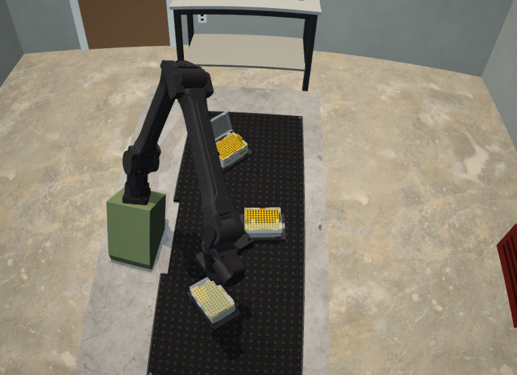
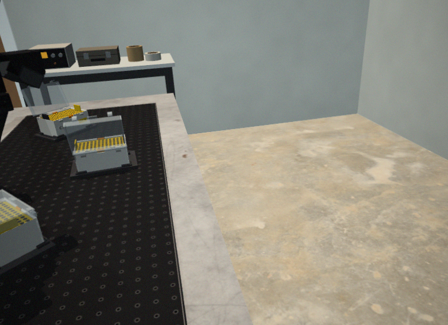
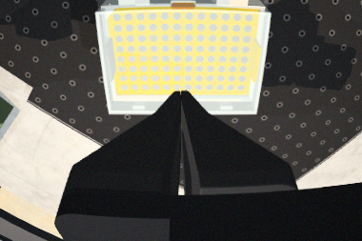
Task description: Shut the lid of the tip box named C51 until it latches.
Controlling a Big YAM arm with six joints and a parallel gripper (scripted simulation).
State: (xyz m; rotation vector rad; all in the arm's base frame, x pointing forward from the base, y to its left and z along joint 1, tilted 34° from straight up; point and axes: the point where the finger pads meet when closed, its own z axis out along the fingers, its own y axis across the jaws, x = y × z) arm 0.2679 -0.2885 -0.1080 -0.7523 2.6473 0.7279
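The yellow tip rack lies 2 cm behind my hand, 2 cm to the right of it and 11 cm below it. Round my hand: tip box lid: 14 cm ahead, 21 cm to the left, 7 cm below.
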